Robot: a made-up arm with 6 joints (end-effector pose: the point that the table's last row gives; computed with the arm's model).
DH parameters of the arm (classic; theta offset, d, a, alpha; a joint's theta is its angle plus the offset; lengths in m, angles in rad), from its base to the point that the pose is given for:
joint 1: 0 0.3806 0 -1.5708
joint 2: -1.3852 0 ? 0
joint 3: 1.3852 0 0.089 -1.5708
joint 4: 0 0.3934 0 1.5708
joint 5: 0 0 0.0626 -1.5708
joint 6: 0 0.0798 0 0
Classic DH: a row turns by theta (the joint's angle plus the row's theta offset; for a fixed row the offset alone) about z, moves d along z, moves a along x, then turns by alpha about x.
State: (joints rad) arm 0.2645 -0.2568 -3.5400 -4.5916 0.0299 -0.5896
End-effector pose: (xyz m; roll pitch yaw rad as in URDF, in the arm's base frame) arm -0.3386 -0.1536 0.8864 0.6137 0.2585 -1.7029
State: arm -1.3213 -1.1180 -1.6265 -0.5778 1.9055 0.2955
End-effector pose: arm -0.0476 -0.0254 0.8840 -3.1078 -0.9157 -2.0719
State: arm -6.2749 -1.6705 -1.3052 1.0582 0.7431 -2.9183
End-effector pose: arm -0.1811 0.0054 0.8978 0.4218 0.7437 1.5137
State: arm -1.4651 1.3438 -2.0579 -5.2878 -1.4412 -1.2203
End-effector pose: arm -0.0194 -0.5110 0.2192 1.1413 -0.9095 -0.5838
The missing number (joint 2, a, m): 0.1794
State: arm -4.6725 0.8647 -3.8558 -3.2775 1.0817 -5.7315
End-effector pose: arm -0.0096 0.1000 0.9699 -0.6342 -0.7385 2.2909
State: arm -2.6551 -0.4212 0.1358 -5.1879 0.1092 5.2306
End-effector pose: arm -0.2009 -0.0524 0.1269 -3.0350 -0.2312 -2.6963
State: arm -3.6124 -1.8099 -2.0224 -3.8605 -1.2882 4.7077
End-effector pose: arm 0.4021 -0.1351 0.6335 -0.7334 0.4298 0.5027
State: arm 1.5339 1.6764 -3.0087 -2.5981 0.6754 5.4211
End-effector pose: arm 0.0254 0.6734 0.2995 -0.6916 1.1200 0.4398
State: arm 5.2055 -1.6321 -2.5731 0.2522 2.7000 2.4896
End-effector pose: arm -0.2086 0.4360 0.5709 -1.6718 0.6957 -2.6062
